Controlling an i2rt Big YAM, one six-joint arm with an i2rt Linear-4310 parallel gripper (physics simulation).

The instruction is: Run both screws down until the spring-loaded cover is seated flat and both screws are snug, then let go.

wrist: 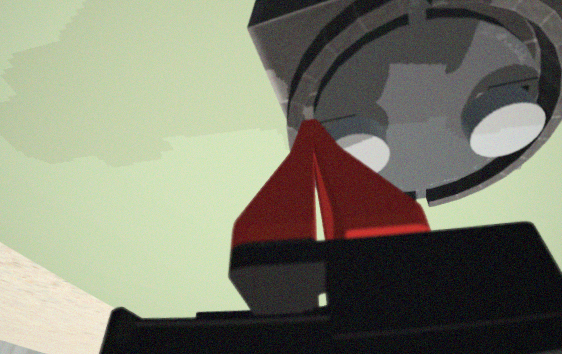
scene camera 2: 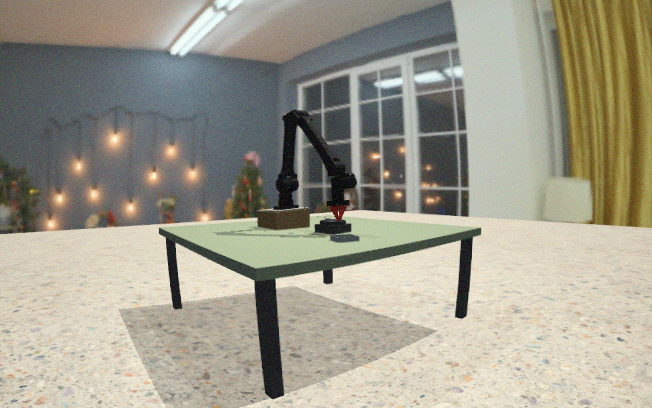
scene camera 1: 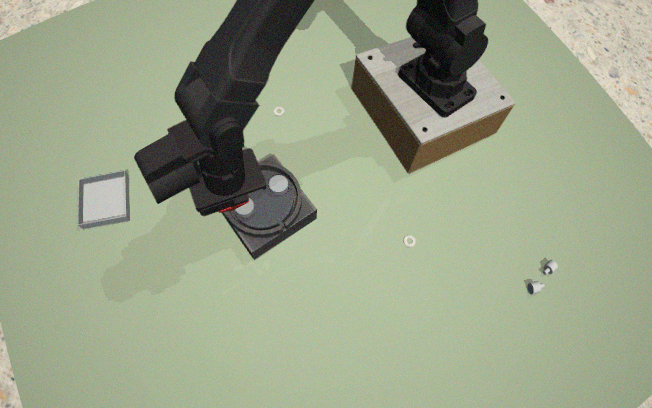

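Pixels of known places: gripper, fingertip midpoint: [wrist: 310, 130] [scene camera 2: 338, 221] [scene camera 1: 230, 207]; arm's base, link origin: [scene camera 2: 286, 208] [scene camera 1: 436, 85].
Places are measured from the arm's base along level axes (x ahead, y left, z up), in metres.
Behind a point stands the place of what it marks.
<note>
The round dark grey cover [scene camera 1: 265, 212] {x 0.362, y 0.004, z -0.050 m} [wrist: 425, 150] {x 0.350, y -0.002, z -0.049 m} lies inside a ring on a square dark base [scene camera 1: 256, 247] {x 0.404, y 0.040, z -0.061 m} [scene camera 2: 332, 228] {x 0.403, y -0.082, z -0.074 m}. Two screws with pale round heads stand up from the cover: one screw [scene camera 1: 278, 184] {x 0.321, y -0.017, z -0.036 m} [wrist: 509, 130] {x 0.319, y -0.019, z -0.035 m} farther from the gripper, the other screw [scene camera 1: 245, 207] {x 0.384, y -0.016, z -0.037 m} [wrist: 370, 152] {x 0.377, y -0.022, z -0.037 m} close beside it. Whether the cover is flat cannot be told. My gripper [wrist: 310, 130] {x 0.402, y -0.035, z -0.047 m} [scene camera 2: 339, 220] {x 0.402, y -0.035, z -0.047 m} is shut and empty, its red fingertips together, pointing down beside the nearer screw's head and partly hiding it in the wrist view. In scene camera 1 the hand hides most of the fingers.
A shallow grey tray [scene camera 1: 104, 200] {x 0.576, y -0.207, z -0.100 m} [scene camera 2: 345, 238] {x 0.608, y -0.239, z -0.085 m} lies beside the base. The arm stands on a wooden block [scene camera 1: 385, 117] {x 0.091, y -0.021, z -0.049 m} [scene camera 2: 283, 219] {x 0.079, y -0.093, z -0.048 m}. Two small pale rings [scene camera 1: 279, 106] {x 0.211, y -0.178, z -0.099 m} [scene camera 1: 409, 236] {x 0.185, y 0.163, z -0.099 m} and two small cylindrical parts [scene camera 1: 552, 266] {x 0.025, y 0.362, z -0.081 m} [scene camera 1: 534, 288] {x 0.081, y 0.367, z -0.081 m} lie on the green table [scene camera 1: 325, 325] {x 0.387, y 0.195, z -0.101 m} [scene camera 2: 260, 250] {x 0.497, y -0.584, z -0.101 m}.
</note>
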